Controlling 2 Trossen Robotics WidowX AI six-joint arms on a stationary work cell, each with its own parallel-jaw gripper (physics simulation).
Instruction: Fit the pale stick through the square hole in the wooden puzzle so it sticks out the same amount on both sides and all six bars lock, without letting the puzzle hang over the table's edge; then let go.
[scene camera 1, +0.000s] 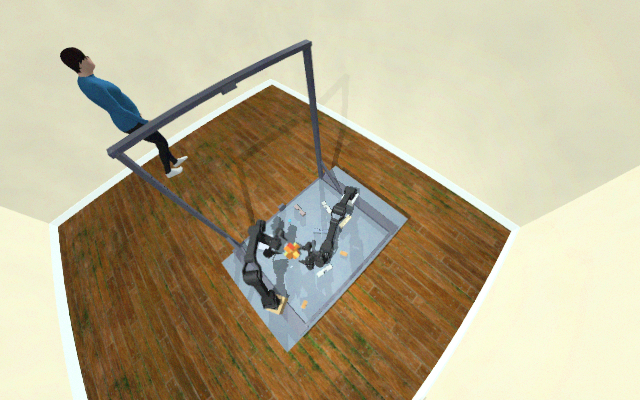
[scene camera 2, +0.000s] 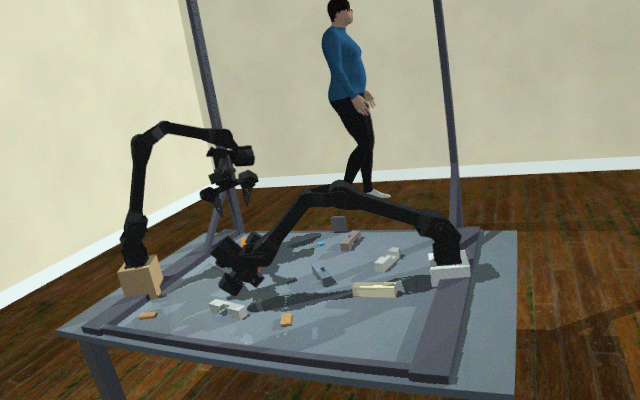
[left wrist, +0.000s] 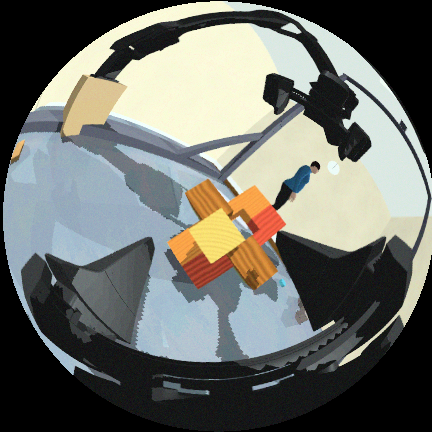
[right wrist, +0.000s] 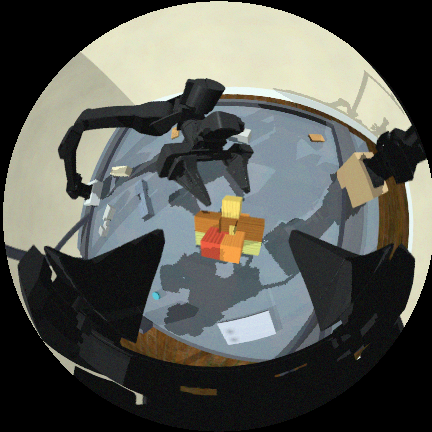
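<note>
Left gripper (left wrist: 214, 241), (right wrist: 230, 197): open, holding nothing. Right gripper (scene camera 2: 234, 211), (left wrist: 311, 131), (right wrist: 229, 236): open, holding nothing. Metal frame post (left wrist: 248, 149).
</note>
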